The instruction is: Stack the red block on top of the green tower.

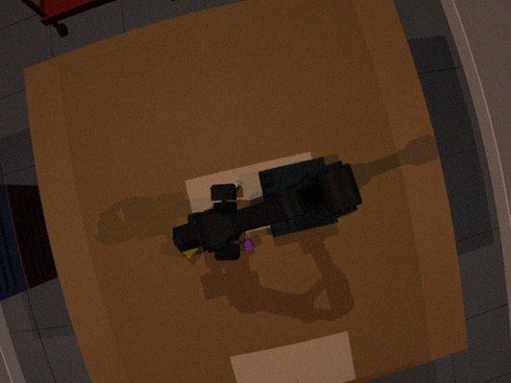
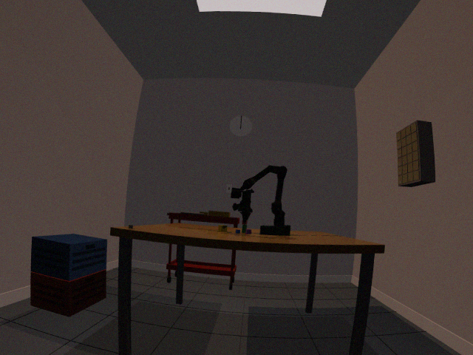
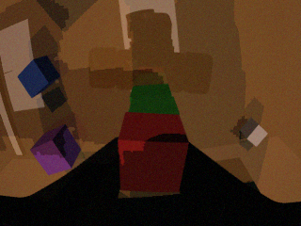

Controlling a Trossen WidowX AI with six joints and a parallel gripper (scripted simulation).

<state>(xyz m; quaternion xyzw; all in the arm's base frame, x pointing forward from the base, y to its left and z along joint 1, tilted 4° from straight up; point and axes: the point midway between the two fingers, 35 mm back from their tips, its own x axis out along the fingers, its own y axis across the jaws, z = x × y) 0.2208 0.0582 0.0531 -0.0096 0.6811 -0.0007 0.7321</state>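
My gripper tip is now right at the red block. From my gripper tip the other things lie so: blue cube 90 mm to the left, 50 mm below, 20 mm ahead; then white cube 90 mm to the right, 60 mm below, 20 mm behind; then purple cube 80 mm to the left, 50 mm below, 40 mm behind.
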